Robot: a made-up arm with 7 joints. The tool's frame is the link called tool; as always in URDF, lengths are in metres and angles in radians.
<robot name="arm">
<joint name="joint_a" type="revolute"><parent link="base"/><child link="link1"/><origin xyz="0 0 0.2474" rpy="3.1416 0 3.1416"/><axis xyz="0 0 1"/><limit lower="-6.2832" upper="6.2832" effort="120" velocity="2.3"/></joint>
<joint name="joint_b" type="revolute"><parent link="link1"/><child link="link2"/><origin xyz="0 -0.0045 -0.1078" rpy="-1.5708 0 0"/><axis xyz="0 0 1"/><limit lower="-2.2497" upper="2.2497" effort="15" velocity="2.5"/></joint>
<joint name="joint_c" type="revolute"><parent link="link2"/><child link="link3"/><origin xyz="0 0.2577 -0.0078" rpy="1.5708 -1.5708 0"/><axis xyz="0 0 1"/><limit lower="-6.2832" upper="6.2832" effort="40" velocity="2.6"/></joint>
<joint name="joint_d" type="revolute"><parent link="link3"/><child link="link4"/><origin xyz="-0.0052 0 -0.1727" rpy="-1.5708 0 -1.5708"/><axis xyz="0 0 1"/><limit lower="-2.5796" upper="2.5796" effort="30" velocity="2.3"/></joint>
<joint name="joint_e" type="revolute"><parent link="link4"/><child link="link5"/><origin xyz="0 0.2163 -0.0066" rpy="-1.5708 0 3.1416"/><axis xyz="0 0 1"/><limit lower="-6.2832" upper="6.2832" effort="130" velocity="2.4"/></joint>
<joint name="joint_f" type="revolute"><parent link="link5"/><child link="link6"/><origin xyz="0 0.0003 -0.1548" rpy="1.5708 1.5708 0"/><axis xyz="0 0 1"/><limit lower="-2.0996" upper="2.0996" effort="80" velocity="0.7"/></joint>
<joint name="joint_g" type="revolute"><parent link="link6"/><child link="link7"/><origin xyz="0.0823 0 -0.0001" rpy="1.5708 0 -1.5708"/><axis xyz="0 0 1"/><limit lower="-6.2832" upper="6.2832" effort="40" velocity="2.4"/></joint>
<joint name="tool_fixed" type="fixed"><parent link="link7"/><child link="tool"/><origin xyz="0 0 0" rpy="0 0 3.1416"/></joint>
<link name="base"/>
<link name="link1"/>
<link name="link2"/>
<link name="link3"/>
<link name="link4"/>
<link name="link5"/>
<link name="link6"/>
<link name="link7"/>
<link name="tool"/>
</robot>
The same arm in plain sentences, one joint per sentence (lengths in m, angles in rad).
The arm has seven revolute joints in a row. What follows holds with every joint at zero, and every direction is one of the base frame's. Joint 1 lies 0.2474 m along +z from the base frame's origin and turns about -z, from -6.2832 to 6.2832 rad. Joint 2 lies 0.0045 m along -y and 0.1078 m along +z from joint 1 and turns about +y, from -2.2497 to 2.2497 rad. Joint 3 lies 0.0078 m along -y and 0.2577 m along +z from joint 2 and turns about -z, from -6.2832 to 6.2832 rad. Joint 4 lies 0.0052 m along -y and 0.1727 m along +z from joint 3 and turns about +y, from -2.5796 to 2.5796 rad. Joint 5 lies 0.0066 m along -y and 0.2163 m along +z from joint 4 and turns about -z, from -6.2832 to 6.2832 rad. Joint 6 lies 0.0003 m along -y and 0.1548 m along +z from joint 5 and turns about +y, from -2.0996 to 2.0996 rad. Joint 7 lies 0.0001 m along -y and 0.0823 m along +z from joint 6 and turns about -z, from -6.2832 to 6.2832 rad. The tool frame, which is the frame that the pose is given for, lies at the same point as joint 7; its axes are the base frame's turned by roll 3.1416, pitch 0 and yaw 0 rad (as in URDF: about the fixed x, then y, then z).
